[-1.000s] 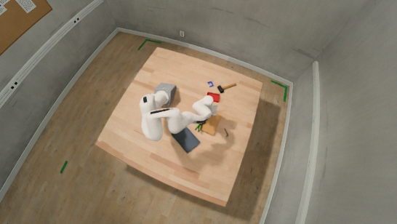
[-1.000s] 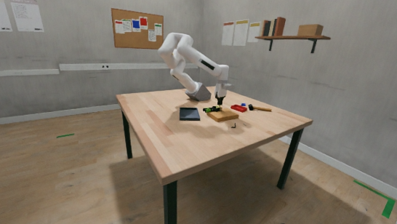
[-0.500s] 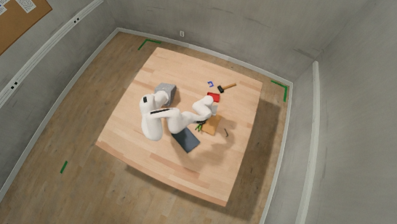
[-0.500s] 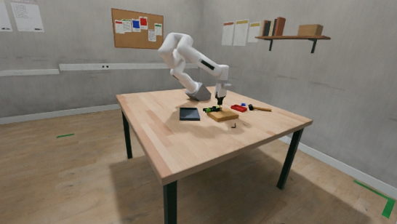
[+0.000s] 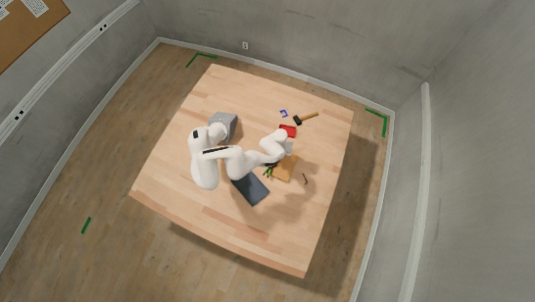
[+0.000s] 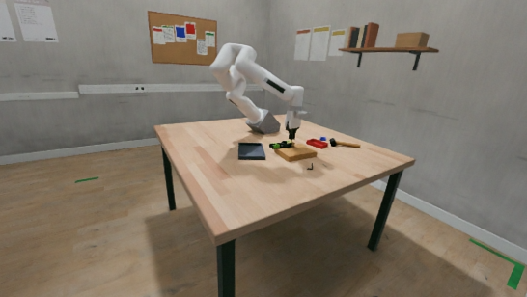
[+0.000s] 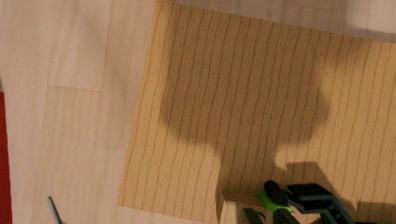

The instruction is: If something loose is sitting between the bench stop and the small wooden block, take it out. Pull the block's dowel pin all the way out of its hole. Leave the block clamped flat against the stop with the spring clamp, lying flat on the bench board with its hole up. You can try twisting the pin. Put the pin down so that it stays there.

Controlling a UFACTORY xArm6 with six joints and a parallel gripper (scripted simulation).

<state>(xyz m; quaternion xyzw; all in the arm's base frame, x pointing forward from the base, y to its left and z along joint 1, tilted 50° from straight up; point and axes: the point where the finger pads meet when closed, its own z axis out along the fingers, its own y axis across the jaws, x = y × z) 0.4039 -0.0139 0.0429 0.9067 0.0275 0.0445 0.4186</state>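
Now: hand 2 cm above the dowel pin. Also, from my hand: thin wooden stick: 9 cm behind, 4 cm to the left, 9 cm below; red tray: 2 cm ahead, 23 cm to the left, 9 cm below; wooden block: 5 cm below.
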